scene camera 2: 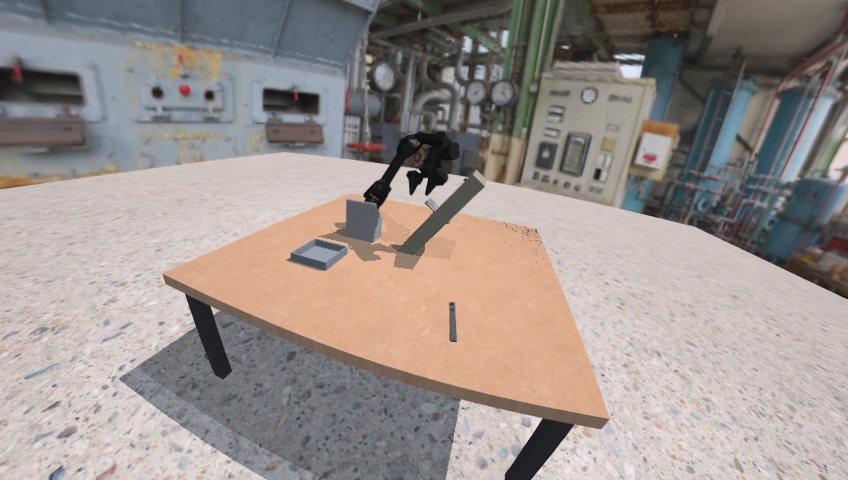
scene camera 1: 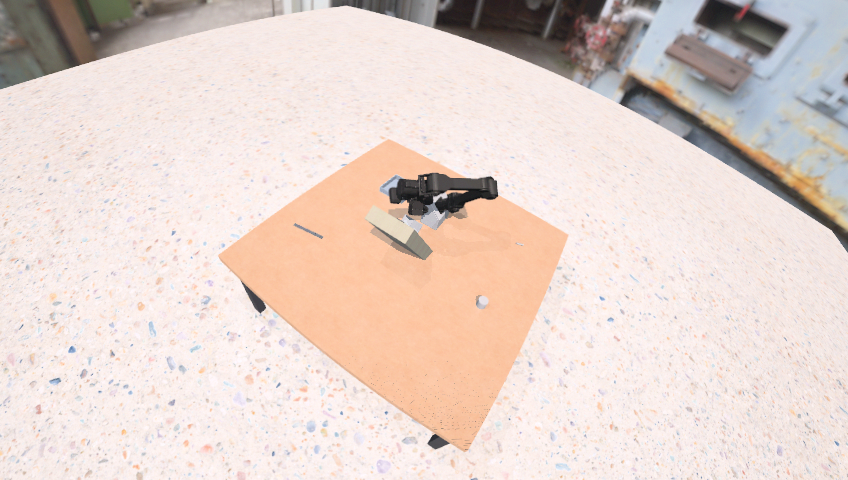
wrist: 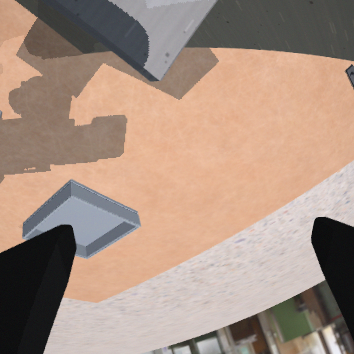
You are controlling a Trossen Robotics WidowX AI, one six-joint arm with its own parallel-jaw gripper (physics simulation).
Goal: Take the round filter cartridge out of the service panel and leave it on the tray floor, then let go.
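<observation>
The service panel (scene camera 1: 389,226) (scene camera 2: 445,214) (wrist: 285,25) is a thick slab leaning at a slant on the table. A pale grey block (scene camera 2: 431,205) (wrist: 172,37) sticks out from its face. The round filter cartridge cannot be made out in the panel. The tray (scene camera 1: 386,186) (scene camera 2: 306,260) (wrist: 106,201) is a shallow square blue-grey box on the table; its floor looks empty in the second scene view, and the arm covers part of it in the first. My gripper (scene camera 2: 421,190) (wrist: 196,235) is open and empty, above the table between the tray side and the panel.
A grey upright block (scene camera 1: 434,216) (scene camera 2: 361,220) stands near the arm base. A thin dark bar (scene camera 1: 308,230) (scene camera 2: 452,322) (wrist: 351,75) lies on the table (scene camera 1: 357,309) (scene camera 2: 357,309). A small pale cylinder (scene camera 1: 482,302) and a tiny light piece (scene camera 1: 519,243) are on the table too.
</observation>
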